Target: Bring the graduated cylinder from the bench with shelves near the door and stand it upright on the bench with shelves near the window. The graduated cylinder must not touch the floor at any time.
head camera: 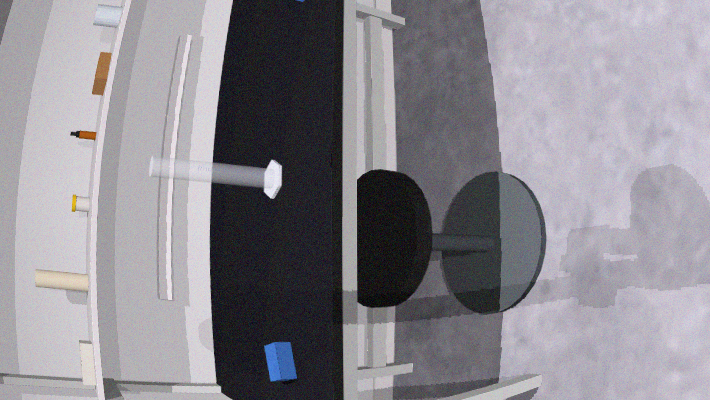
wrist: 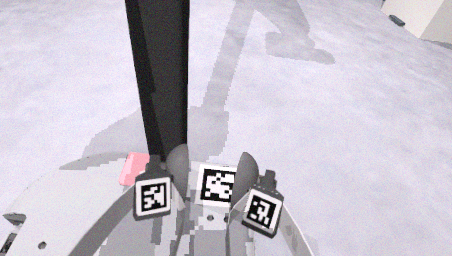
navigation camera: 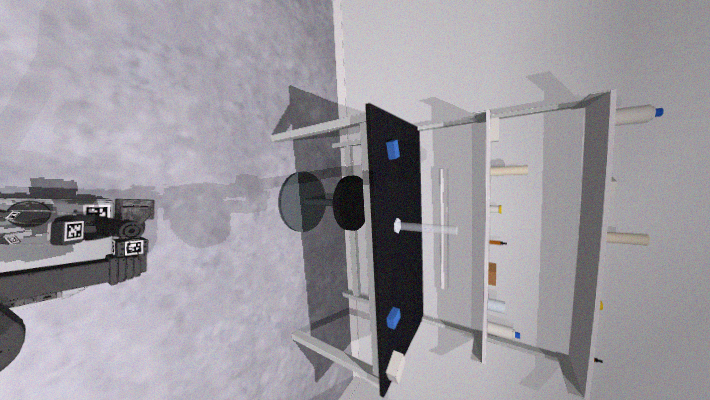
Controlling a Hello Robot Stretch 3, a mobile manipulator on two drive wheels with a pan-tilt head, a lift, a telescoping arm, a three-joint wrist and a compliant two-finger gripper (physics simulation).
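Places are measured from the robot's base along level axes (x right, y ahead, z up), in millimetres.
Pixels of known places: gripper, between the fingertips: point(wrist: 212, 167); robot's base, origin of its link: point(navigation camera: 30, 212).
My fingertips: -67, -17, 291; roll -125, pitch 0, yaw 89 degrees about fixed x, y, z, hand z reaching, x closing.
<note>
Ahead of a thing's pixels: the offset from my fingertips to its top centre, as dx, dy, dz. Level surfaces: height alone.
The clear graduated cylinder {+1273, -66, +792} point(head camera: 240, 176) point(navigation camera: 425, 228) stands upright on its white foot on the black bench top {dz +471} point(head camera: 270, 270) point(navigation camera: 400, 195); both camera pictures are turned sideways. It stands between the two blue blocks, below the shelves. Whether this is the bench near the door or near the window, I cannot tell. My gripper point(wrist: 212, 167) is open and empty, with a gap between its two rounded fingertips. It is over the robot's own base, well away from the cylinder. In the navigation view the arm and wrist parts show at the left.
A stool with a black seat {+1262, +59, +192} point(head camera: 392, 240) point(navigation camera: 350, 203) and round foot point(head camera: 522, 240) point(navigation camera: 301, 201) stands at the bench front. Blue blocks {+1152, +349, +511} point(head camera: 281, 361) point(navigation camera: 393, 149) {+1205, -569, +511} point(navigation camera: 393, 318) and a white box {+1236, -863, +529} point(navigation camera: 396, 366) lie on the bench. Bottles and small items stand on the shelves above.
</note>
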